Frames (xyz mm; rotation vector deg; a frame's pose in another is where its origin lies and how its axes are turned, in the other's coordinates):
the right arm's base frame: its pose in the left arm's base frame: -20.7 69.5 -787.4 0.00 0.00 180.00
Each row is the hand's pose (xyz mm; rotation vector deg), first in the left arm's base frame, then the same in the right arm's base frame.
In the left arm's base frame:
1: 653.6 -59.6 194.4 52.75 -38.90 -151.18
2: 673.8 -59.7 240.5 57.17 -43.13 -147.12
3: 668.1 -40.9 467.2 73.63 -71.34 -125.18
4: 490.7 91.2 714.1 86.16 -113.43 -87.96
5: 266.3 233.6 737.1 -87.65 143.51 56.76
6: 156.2 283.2 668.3 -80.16 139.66 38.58
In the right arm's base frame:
1: -674.3 129.1 981.8 27.65 37.50 15.65
2: -694.5 129.2 1027.9 31.04 41.15 16.95
3: -688.8 110.4 1254.6 54.23 55.97 19.69
4: -511.4 -21.7 1501.5 92.42 70.20 15.04
5: -287.0 -164.1 1524.5 121.76 74.36 -3.31
6: -176.9 -213.7 1455.7 131.82 75.66 -19.76

